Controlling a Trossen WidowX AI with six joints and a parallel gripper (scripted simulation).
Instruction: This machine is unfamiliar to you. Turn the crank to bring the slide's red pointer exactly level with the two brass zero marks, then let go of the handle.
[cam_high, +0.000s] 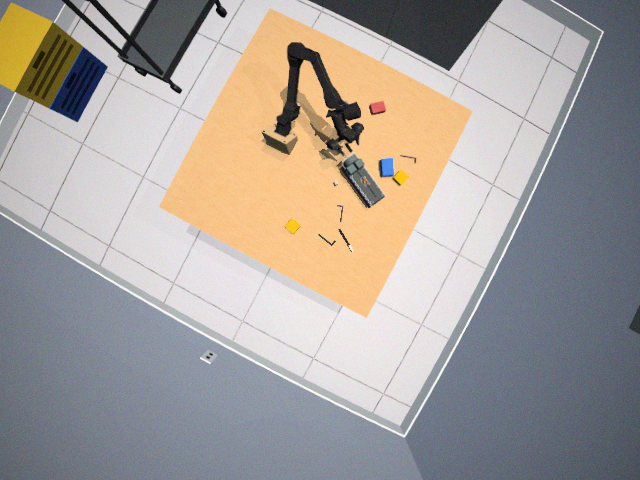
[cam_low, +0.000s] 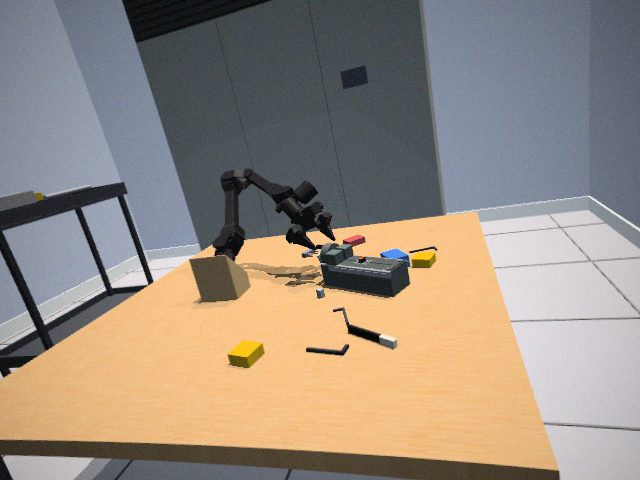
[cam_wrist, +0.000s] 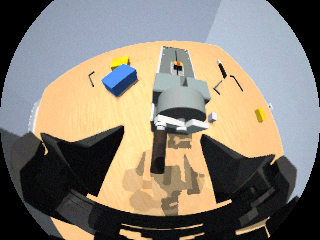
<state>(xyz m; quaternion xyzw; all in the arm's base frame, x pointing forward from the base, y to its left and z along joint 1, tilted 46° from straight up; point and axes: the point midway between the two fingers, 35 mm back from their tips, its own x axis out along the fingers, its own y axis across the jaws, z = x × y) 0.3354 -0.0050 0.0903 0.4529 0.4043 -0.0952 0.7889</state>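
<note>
Now: gripper tip 2 cm past the dark crank handle, 1 cm to the right of it and 1 cm above it. From my gripper tip the other things lie so: small grey cube 1 cm behind, 16 cm to the right, 10 cm below; then blue block 21 cm ahead, 3 cm to the left, 9 cm below; then red pointer 13 cm ahead, 10 cm to the right, 3 cm below.
</note>
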